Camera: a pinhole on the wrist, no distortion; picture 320 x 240 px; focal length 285.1 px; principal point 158.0 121.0 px. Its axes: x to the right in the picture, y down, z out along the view. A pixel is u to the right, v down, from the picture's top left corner.
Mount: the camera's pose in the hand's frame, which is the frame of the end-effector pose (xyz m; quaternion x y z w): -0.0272 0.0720 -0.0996 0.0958 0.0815 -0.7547 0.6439
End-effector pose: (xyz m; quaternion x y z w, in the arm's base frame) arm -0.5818 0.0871 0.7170 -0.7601 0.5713 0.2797 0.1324
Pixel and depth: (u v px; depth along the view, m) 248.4 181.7 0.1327
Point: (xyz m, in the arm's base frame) -0.5839 0.1071 0.7078
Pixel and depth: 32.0 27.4 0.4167
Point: -0.8638 0.3370 0.5409
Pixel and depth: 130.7 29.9 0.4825
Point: -0.7425 0.4300 0.5235
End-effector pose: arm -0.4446 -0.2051 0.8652 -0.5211 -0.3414 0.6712 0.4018
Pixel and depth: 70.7 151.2 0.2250
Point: -0.5907 -0.2473 0.8274
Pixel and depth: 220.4 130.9 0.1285
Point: -0.4600 -0.2403 0.8717
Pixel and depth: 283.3 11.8 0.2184
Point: -0.5013 -0.3009 0.9945
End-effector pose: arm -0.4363 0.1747 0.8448 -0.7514 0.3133 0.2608 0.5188
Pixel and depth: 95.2 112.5 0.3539
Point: -0.5256 0.4141 0.7502
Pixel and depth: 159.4 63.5 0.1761
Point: -0.5121 0.2464 0.8510
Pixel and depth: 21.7 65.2 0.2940
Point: -0.6067 0.3593 0.7382
